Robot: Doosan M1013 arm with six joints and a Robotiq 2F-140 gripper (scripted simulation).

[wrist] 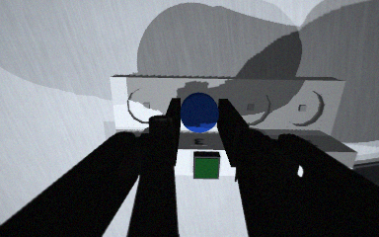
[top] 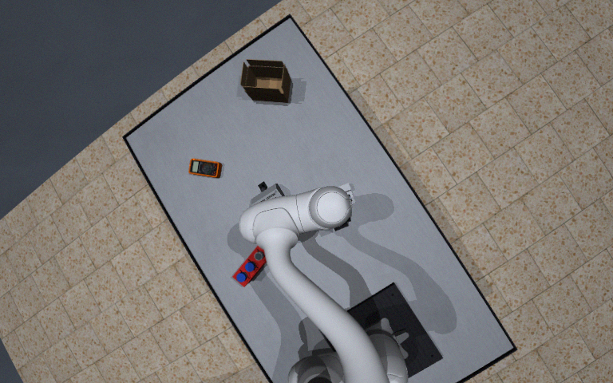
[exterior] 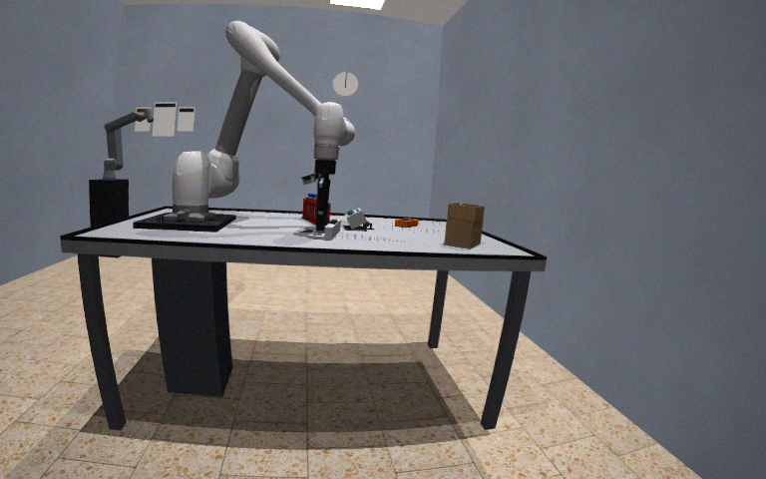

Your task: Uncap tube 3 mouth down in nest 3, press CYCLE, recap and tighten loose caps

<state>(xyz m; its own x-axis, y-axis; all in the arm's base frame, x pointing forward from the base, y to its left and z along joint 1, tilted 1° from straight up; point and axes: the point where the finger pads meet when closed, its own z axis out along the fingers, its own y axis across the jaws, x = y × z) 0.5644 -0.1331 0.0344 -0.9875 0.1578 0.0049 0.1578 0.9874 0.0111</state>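
Now: hand 110 mm short of the blue cycle key, 230 mm to the right of it and 10 mm below it. From my hand the other things lie so: key housing: 130 mm ahead, 210 mm to the left, 10 mm below; then green ready key: 110 mm ahead, 190 mm to the left, 10 mm above; then blue cap: 30 mm below.
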